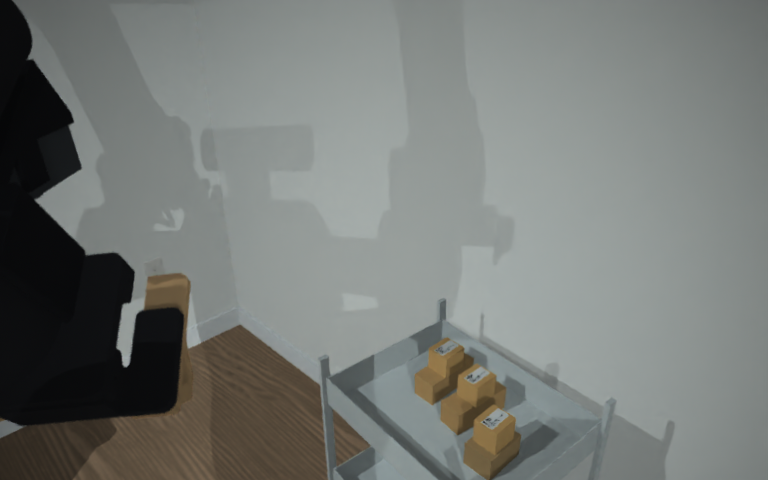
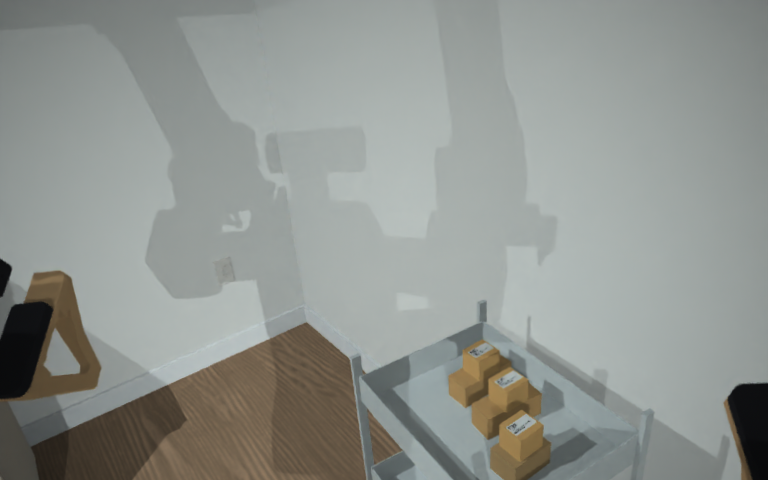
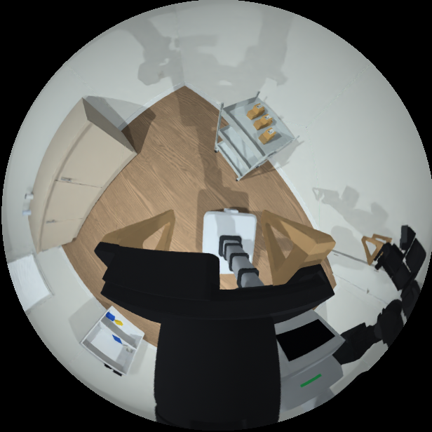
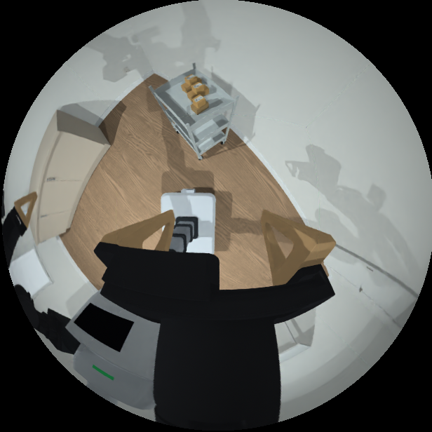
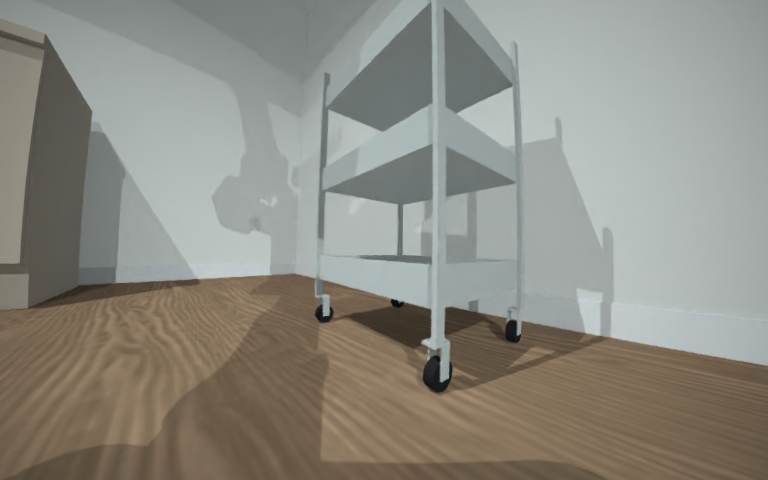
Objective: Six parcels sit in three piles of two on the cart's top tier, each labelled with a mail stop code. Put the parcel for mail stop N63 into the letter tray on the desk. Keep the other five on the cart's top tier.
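Frame: origin at the left arm's base, x left, y back, z up, level; centimetres.
Where they show: left gripper, fingertip midpoint: [image 1: 105, 396] [image 2: 28, 382].
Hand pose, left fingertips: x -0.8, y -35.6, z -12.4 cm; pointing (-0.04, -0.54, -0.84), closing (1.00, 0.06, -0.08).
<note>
Things, the pixels of their top centre, and the offset from my left fingertips.
- far upper parcel at its top centre: [image 2: 480, 350] [image 1: 446, 347] dz -52.0, dx -28.0, dy -72.1 cm
- middle upper parcel at its top centre: [image 2: 508, 379] [image 1: 477, 375] dz -52.0, dx -33.1, dy -63.2 cm
Three piles of two brown parcels stand on the top tier of the grey cart [image 1: 326, 407] [image 2: 360, 418] [image 3: 218, 127] [image 5: 437, 198]. White labels show on the far upper parcel [image 1: 445, 359] [image 2: 481, 362], the middle upper parcel [image 1: 475, 388] [image 2: 508, 391] and the near upper parcel [image 1: 493, 434] [image 2: 521, 440]; their codes are too blurred to read. The lower parcels' labels are hidden. My left gripper [image 3: 217, 214] is open and empty, apart from the cart. My right gripper [image 4: 217, 214] is open and empty, also apart from it. I cannot identify the letter tray or desk.
A beige cabinet [image 3: 75, 175] [image 4: 65, 175] [image 5: 56, 169] stands left of the cart. Walls meet in a corner behind the cart. My white base [image 3: 214, 225] [image 4: 205, 205] is below the grippers. A white open box [image 3: 107, 350] with blue and yellow items is at lower left.
</note>
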